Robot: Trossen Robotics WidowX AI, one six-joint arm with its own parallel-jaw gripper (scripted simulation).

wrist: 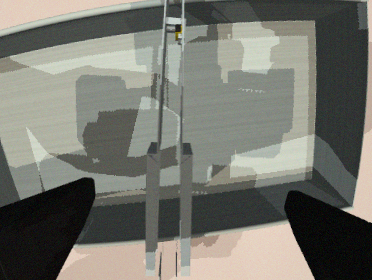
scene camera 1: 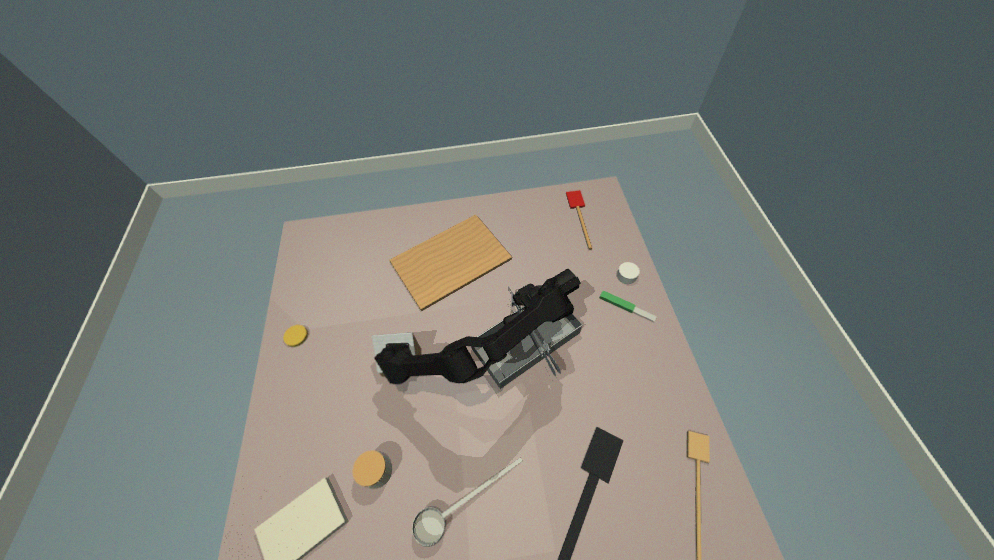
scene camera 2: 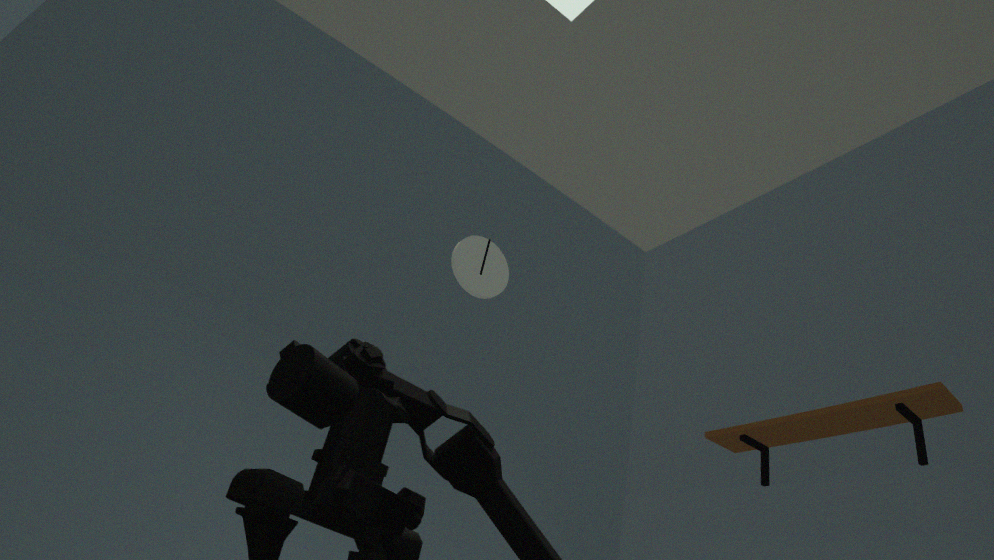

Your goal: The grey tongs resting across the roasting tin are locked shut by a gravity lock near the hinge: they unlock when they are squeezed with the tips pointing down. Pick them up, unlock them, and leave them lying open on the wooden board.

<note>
The gripper is open, with nothing in its grasp. Further things: a wooden board.
</note>
